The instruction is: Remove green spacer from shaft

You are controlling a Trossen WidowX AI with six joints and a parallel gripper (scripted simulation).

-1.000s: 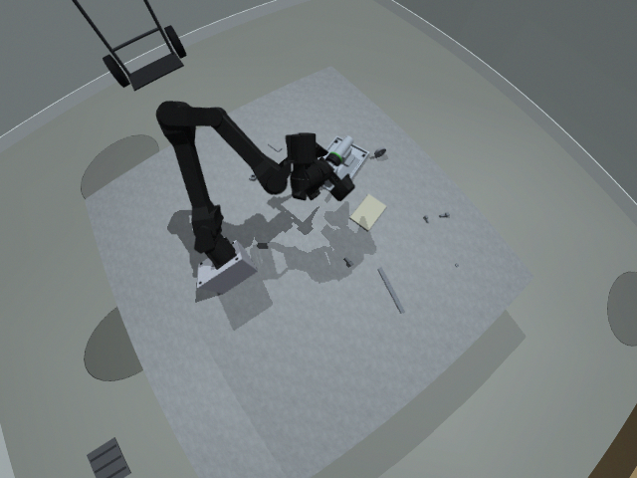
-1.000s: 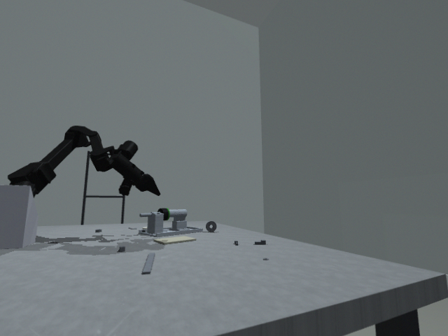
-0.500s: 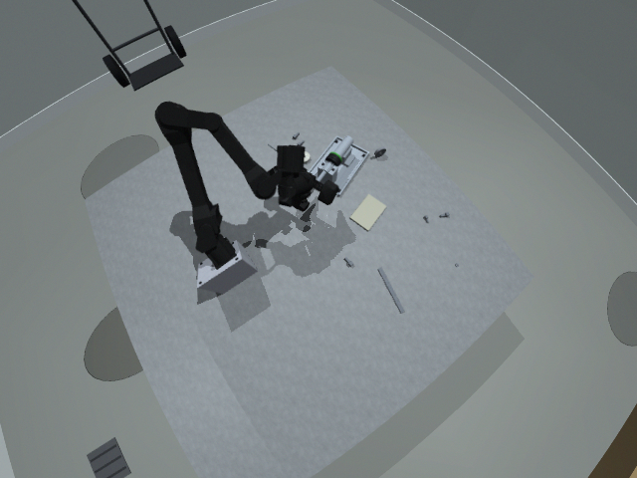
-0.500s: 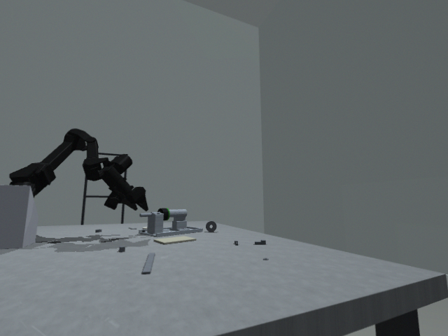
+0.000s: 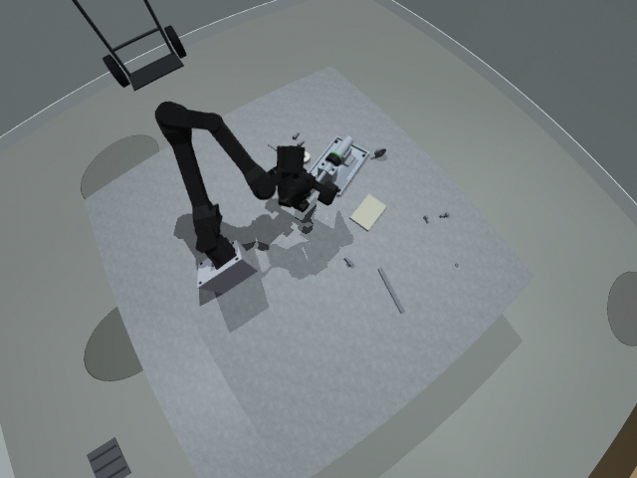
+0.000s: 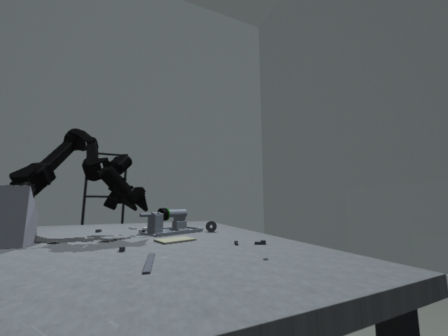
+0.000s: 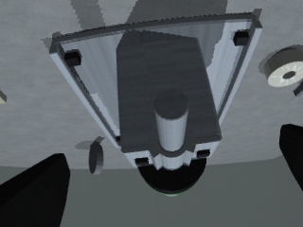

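My gripper tip is 80 mm short of the grey shaft, 30 mm to the right of it and 20 mm above it. From my gripper tip the other things lie so: green spacer: 110 mm ahead, 30 mm to the left, 20 mm below; then white ring: 150 mm to the left, 90 mm below, 60 mm ahead; then dark spacer: 80 mm ahead, 30 mm to the left, 20 mm below.
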